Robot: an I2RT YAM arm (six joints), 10 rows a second.
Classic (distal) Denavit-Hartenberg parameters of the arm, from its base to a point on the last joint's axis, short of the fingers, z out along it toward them. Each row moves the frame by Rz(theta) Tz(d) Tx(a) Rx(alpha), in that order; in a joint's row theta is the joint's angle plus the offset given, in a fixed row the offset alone. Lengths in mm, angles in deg.
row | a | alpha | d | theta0
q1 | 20 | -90 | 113.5 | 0
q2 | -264 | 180 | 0 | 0
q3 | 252.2 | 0 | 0 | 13.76
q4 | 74 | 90 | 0 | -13.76
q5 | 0 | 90 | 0 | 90
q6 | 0 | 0 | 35.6 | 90
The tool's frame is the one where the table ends.
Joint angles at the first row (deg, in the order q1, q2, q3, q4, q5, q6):
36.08 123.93 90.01 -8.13 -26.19 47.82
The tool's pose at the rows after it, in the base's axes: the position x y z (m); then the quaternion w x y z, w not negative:
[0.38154, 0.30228, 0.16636, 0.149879, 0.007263, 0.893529, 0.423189]
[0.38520, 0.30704, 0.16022, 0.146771, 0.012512, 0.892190, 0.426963]
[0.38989, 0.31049, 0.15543, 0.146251, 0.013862, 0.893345, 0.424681]
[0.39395, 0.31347, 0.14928, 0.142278, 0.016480, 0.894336, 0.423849]
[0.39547, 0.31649, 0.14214, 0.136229, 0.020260, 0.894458, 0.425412]
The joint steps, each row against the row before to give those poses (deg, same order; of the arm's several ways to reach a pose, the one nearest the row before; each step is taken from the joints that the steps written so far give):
0.45 1.40 0.16 1.55 -0.09 1.59
0.19 1.68 1.18 0.84 -0.13 1.01
0.00 1.65 1.72 -0.34 0.20 0.01
-0.01 1.65 1.44 -0.17 -0.12 0.27
0.16 1.31 0.59 0.54 -0.28 0.72

